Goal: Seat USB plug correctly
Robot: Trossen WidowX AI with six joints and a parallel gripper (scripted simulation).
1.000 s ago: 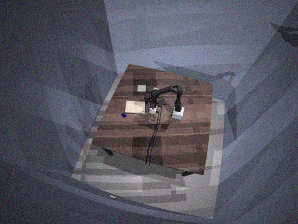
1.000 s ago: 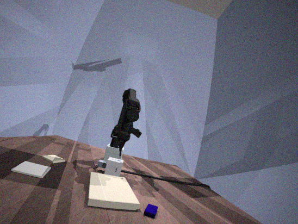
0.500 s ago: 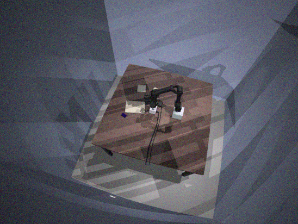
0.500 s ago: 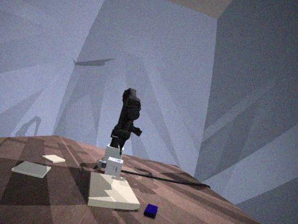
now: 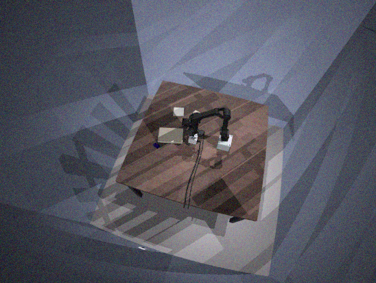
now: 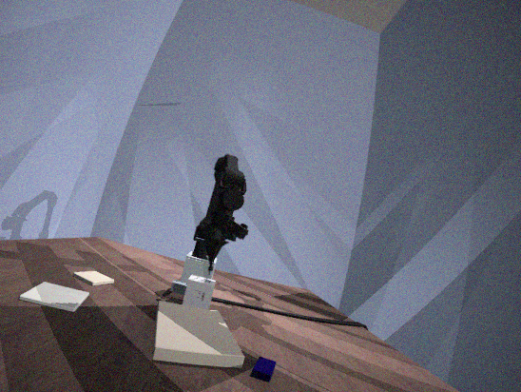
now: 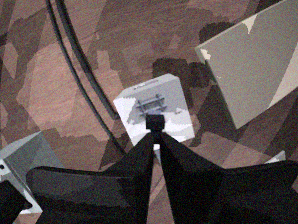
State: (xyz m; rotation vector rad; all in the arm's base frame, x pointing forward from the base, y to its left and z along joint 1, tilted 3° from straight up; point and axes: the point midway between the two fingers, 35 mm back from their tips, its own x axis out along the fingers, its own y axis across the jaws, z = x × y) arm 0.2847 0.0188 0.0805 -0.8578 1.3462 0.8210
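Now: gripper tip 20 mm above the dark USB plug. Round my gripper tip: small blue block 340 mm ahead, 100 mm to the left, 130 mm below; then cream wedge block 220 mm ahead, 30 mm to the right, 120 mm below.
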